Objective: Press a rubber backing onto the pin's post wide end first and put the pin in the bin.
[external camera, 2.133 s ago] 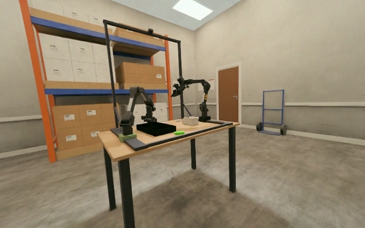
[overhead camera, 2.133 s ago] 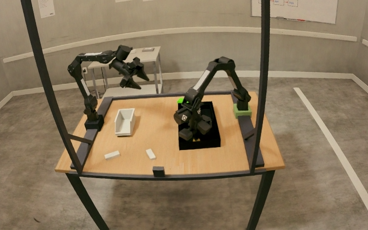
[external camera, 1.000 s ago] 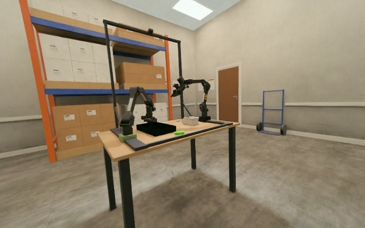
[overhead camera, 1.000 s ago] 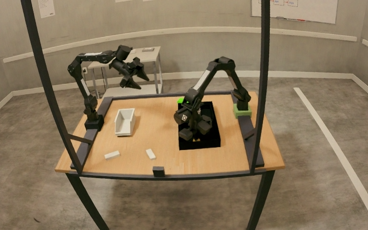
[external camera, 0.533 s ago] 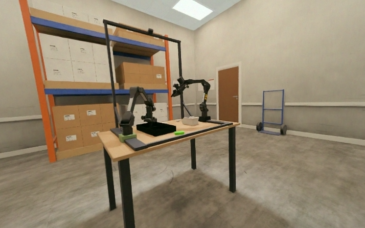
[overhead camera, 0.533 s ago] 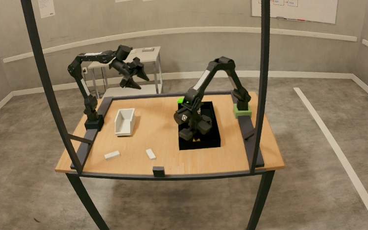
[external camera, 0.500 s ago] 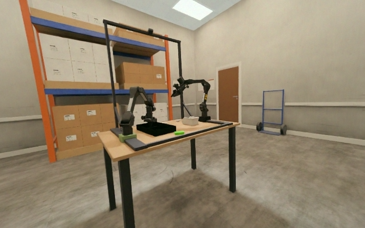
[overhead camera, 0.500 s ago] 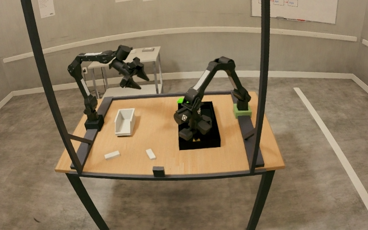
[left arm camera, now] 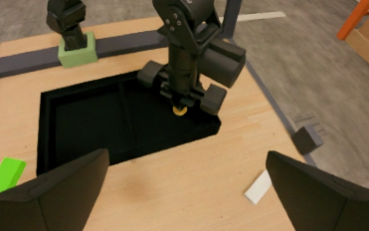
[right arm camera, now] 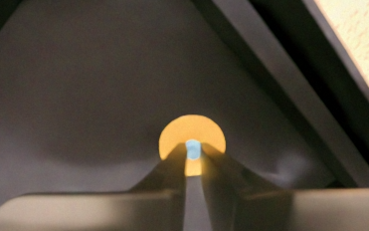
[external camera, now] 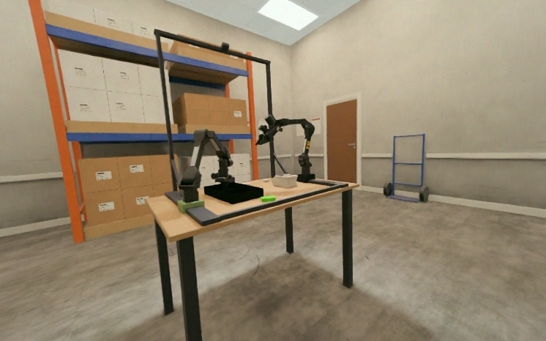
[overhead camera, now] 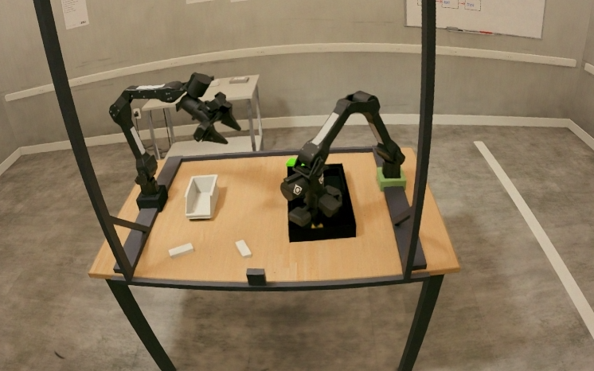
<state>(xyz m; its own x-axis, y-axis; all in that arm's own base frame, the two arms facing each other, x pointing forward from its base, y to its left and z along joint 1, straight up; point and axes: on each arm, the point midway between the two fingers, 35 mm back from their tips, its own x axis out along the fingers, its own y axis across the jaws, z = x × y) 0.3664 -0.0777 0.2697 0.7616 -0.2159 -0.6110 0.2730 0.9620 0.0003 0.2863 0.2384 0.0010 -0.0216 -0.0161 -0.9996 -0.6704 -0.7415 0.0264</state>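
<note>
The black tray is 12 cm ahead of my right hand, 2 cm to the right of it and 3 cm below it. From my right hand the other things lie so: white bin (17 cm ahead, 39 cm to the left, 1 cm below); then round pin (3 cm below).
Right now my left hand is 32 cm above the round pin, 26 cm to the left of it and 10 cm past it. From my left hand the other things lie so: white bin 29 cm below, 14 cm to the left, 7 cm ahead; then black tray 31 cm below, 27 cm to the right, 2 cm ahead.
</note>
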